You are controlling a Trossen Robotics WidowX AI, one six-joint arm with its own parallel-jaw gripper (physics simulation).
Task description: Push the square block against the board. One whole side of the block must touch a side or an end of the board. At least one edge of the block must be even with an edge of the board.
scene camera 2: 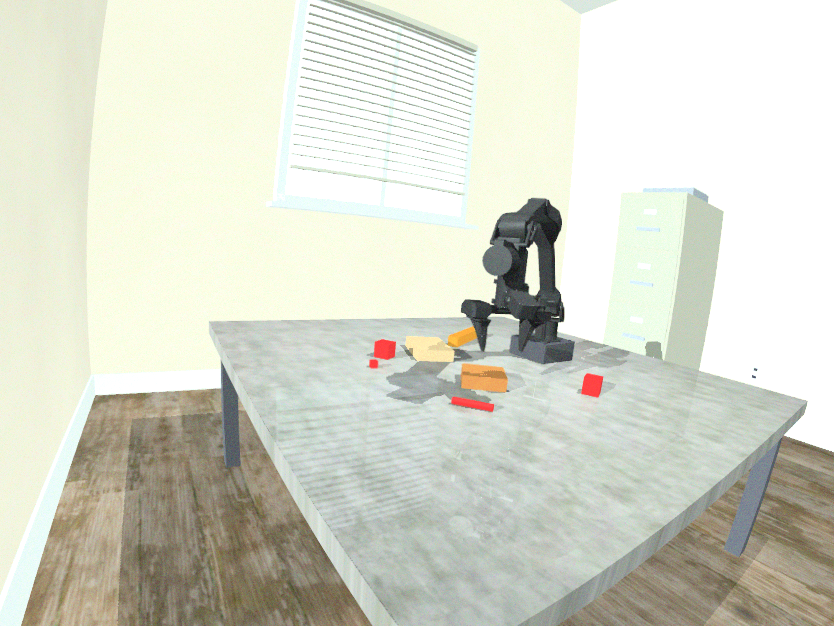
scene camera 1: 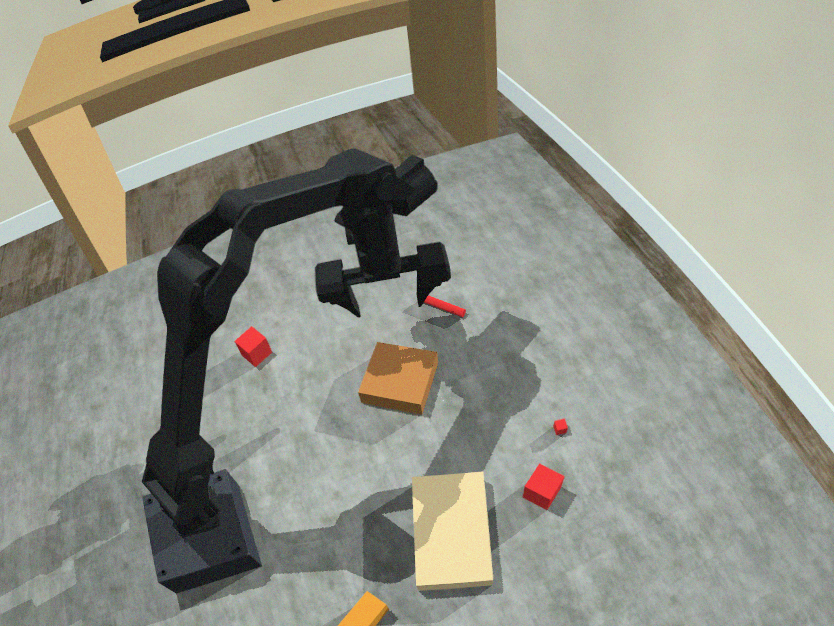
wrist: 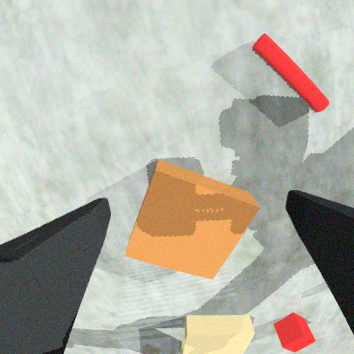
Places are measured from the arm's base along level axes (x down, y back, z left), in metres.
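Pixels of known places: gripper, between the fingertips: (scene camera 2: 501, 351) (scene camera 1: 389, 310) (wrist: 198, 202); arm's base, origin of its link: (scene camera 2: 545, 339) (scene camera 1: 196, 510).
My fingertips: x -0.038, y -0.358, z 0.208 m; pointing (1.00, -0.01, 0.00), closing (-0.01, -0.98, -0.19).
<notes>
For each thing: its middle in the pictures, then the offset to it from my fingertips.
- square block, middle of its body: (wrist: 187, 224) (scene camera 1: 399, 377) (scene camera 2: 483, 377) dx +0.079, dy +0.016, dz -0.068 m
- board, middle of its body: (scene camera 1: 451, 530) (wrist: 210, 348) (scene camera 2: 428, 348) dx +0.079, dy +0.031, dz -0.333 m
- red rod, middle of its body: (wrist: 292, 74) (scene camera 1: 442, 305) (scene camera 2: 472, 404) dx +0.087, dy -0.099, dz +0.048 m
- tiny red cube, middle of its body: (scene camera 1: 560, 427) (scene camera 2: 373, 363) dx +0.086, dy -0.175, dz -0.241 m
- yellow-orange piece, middle of its body: (scene camera 2: 465, 336) dx +0.078, dy +0.244, dz -0.455 m
The square block (scene camera 1: 398, 382) (scene camera 2: 483, 378) (wrist: 187, 247) is orange and lies flat on the table, turned at an angle to the board. The board (scene camera 1: 461, 539) (scene camera 2: 431, 350) (wrist: 217, 332) is a pale yellow rectangle lying flat. Block and board are clearly apart, with a stretch of table between them. My gripper (scene camera 1: 390, 310) (scene camera 2: 503, 349) (wrist: 198, 202) is open and empty, pointing down above the table. In the wrist view the block shows between the two fingers, and part of the board is cut off at the bottom edge.
A red rod (scene camera 1: 445, 306) (scene camera 2: 472, 404) (wrist: 291, 73) lies beyond the block. A red cube (scene camera 1: 543, 486) (scene camera 2: 384, 349) (wrist: 294, 332) and a tiny red cube (scene camera 1: 560, 426) (scene camera 2: 373, 363) are near the board. Another red cube (scene camera 1: 253, 346) (scene camera 2: 592, 384) and a yellow-orange piece (scene camera 1: 365, 611) (scene camera 2: 462, 336) also show.
</notes>
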